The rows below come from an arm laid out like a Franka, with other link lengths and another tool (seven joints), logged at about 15 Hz.
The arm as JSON. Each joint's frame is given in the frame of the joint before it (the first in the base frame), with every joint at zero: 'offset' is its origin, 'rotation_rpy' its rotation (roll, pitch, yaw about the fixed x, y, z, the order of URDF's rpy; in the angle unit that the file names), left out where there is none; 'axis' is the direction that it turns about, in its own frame. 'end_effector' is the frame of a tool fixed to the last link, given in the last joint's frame.
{
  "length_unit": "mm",
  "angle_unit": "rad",
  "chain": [
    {
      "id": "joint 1",
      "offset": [
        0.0,
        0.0,
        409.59
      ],
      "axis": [
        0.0,
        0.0,
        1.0
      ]
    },
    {
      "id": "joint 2",
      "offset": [
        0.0,
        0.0,
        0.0
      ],
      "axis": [
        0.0,
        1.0,
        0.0
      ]
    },
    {
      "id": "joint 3",
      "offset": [
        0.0,
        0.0,
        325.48
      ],
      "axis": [
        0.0,
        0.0,
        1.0
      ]
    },
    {
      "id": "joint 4",
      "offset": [
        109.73,
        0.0,
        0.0
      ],
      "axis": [
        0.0,
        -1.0,
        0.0
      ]
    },
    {
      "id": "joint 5",
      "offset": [
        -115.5,
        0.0,
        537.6
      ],
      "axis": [
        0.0,
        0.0,
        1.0
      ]
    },
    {
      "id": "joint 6",
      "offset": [
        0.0,
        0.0,
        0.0
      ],
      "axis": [
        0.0,
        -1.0,
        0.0
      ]
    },
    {
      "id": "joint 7",
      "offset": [
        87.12,
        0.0,
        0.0
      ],
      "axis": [
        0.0,
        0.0,
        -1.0
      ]
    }
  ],
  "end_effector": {
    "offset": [
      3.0,
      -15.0,
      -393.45
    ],
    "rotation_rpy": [
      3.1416,
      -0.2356,
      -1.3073
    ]
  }
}
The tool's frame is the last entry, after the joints.
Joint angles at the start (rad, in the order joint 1, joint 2, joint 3, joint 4, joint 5, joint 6, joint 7): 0.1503 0.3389 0.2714 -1.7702 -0.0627 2.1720 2.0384
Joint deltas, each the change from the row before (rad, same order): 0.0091 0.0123 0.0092 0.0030 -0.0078 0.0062 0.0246; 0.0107 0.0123 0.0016 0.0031 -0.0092 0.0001 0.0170; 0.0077 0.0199 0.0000 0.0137 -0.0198 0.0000 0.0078; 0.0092 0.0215 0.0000 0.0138 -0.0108 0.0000 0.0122; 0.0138 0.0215 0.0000 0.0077 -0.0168 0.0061 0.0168; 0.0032 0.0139 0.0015 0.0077 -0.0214 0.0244 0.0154; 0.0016 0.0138 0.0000 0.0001 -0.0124 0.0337 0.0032; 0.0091 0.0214 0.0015 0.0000 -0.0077 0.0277 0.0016; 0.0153 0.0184 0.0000 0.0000 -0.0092 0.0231 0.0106
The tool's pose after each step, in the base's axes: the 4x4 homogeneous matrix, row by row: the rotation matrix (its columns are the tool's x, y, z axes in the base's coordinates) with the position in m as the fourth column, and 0 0 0 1 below. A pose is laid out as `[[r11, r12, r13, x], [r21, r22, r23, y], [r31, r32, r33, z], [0, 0, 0, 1]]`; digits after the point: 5 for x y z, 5 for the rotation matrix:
[[-0.95728, -0.22892, -0.17669, 0.75513], [-0.23427, 0.97212, 0.00976, 0.35414], [0.16953, 0.05074, -0.98422, 0.11850], [0, 0, 0, 1]]
[[-0.95620, -0.22825, -0.18324, 0.74997], [-0.23284, 0.97251, 0.00363, 0.36140], [0.17737, 0.04613, -0.98306, 0.11059], [0, 0, 0, 1]]
[[-0.95422, -0.23678, -0.18276, 0.75119], [-0.23903, 0.97096, -0.00997, 0.36382], [0.17982, 0.03417, -0.98311, 0.10281], [0, 0, 0, 1]]
[[-0.95306, -0.23778, -0.18745, 0.75014], [-0.23915, 0.97086, -0.01562, 0.36959], [0.18570, 0.02994, -0.98215, 0.09382], [0, 0, 0, 1]]
[[-0.95141, -0.24256, -0.18970, 0.74674], [-0.24212, 0.96990, -0.02585, 0.37736], [0.19026, 0.02134, -0.98150, 0.08159], [0, 0, 0, 1]]
[[-0.95557, -0.24274, -0.16724, 0.75580], [-0.24169, 0.96998, -0.02689, 0.38150], [0.16875, 0.01473, -0.98555, 0.07732], [0, 0, 0, 1]]
[[-0.95750, -0.24832, -0.14676, 0.76350], [-0.24786, 0.96855, -0.02174, 0.38579], [0.14754, 0.01556, -0.98893, 0.06949], [0, 0, 0, 1]]
[[-0.95489, -0.26141, -0.14085, 0.76216], [-0.26151, 0.96503, -0.01817, 0.39643], [0.14067, 0.01949, -0.98986, 0.05493], [0, 0, 0, 1]]
[[-0.95285, -0.27141, -0.13572, 0.75814], [-0.27174, 0.96223, -0.01650, 0.40966], [0.13507, 0.02116, -0.99061, 0.04220], [0, 0, 0, 1]]

